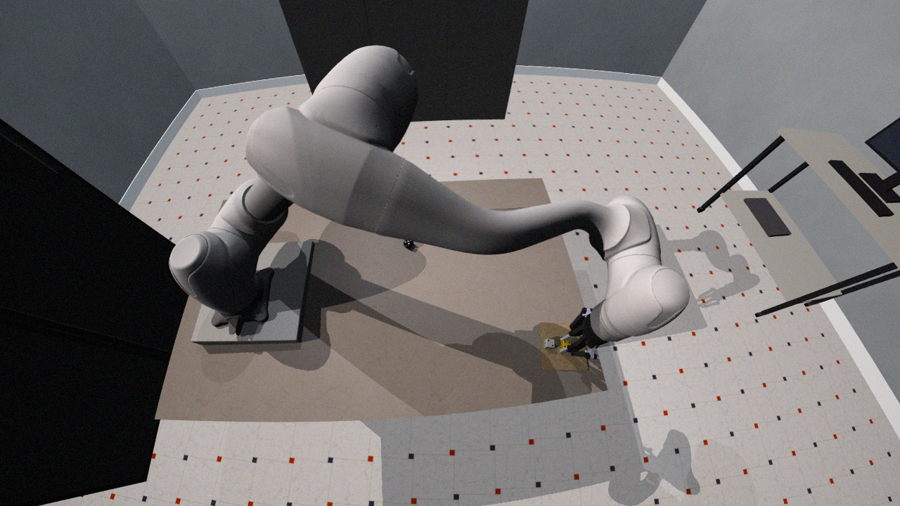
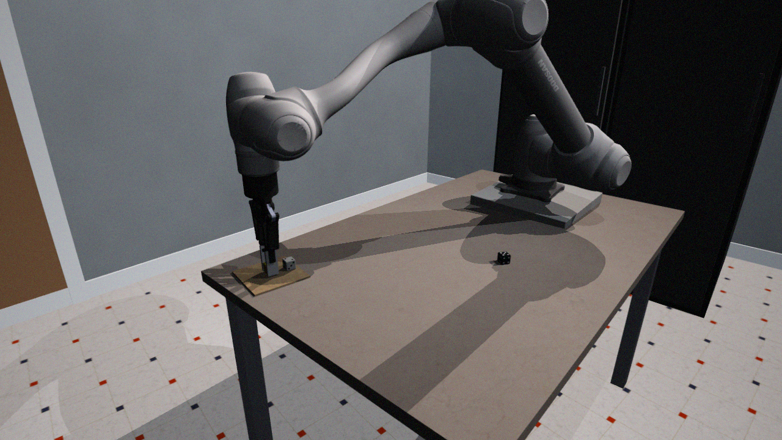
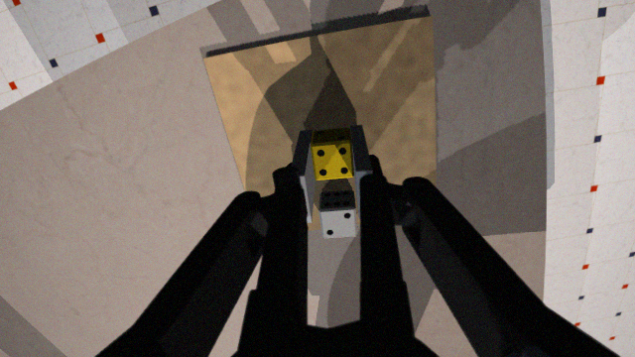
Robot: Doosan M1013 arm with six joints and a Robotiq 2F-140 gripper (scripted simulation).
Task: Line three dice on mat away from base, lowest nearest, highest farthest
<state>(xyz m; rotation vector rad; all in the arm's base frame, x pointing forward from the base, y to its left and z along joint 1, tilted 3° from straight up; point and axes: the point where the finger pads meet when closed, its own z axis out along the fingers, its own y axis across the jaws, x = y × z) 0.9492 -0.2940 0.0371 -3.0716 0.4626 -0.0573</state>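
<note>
Now: hand 2 cm above the yellow die. Round my hand: tan mat 4 cm below; black die 41 cm behind, 42 cm to the left, 3 cm below; grey die 5 cm behind, 1 cm to the left, 2 cm below.
</note>
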